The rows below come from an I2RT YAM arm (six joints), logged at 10 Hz.
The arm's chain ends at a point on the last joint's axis. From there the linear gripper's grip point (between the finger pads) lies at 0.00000 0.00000 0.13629 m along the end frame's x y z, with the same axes.
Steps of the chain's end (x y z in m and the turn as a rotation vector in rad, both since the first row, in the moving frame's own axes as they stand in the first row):
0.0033, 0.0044, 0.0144, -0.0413, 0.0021, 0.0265
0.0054, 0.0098, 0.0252, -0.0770, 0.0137, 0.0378
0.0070, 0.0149, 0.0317, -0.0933, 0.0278, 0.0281
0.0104, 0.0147, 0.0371, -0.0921, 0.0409, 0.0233
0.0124, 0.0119, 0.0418, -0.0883, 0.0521, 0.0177
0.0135, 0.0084, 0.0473, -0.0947, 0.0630, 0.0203
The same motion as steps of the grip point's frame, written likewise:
0.0035, 0.0100, 0.0143, -0.0413, 0.0021, 0.0265
0.0071, 0.0203, 0.0248, -0.0770, 0.0137, 0.0378
0.0106, 0.0276, 0.0311, -0.0933, 0.0278, 0.0281
0.0158, 0.0273, 0.0364, -0.0921, 0.0409, 0.0233
0.0194, 0.0240, 0.0411, -0.0883, 0.0521, 0.0177
0.0219, 0.0214, 0.0464, -0.0947, 0.0630, 0.0203

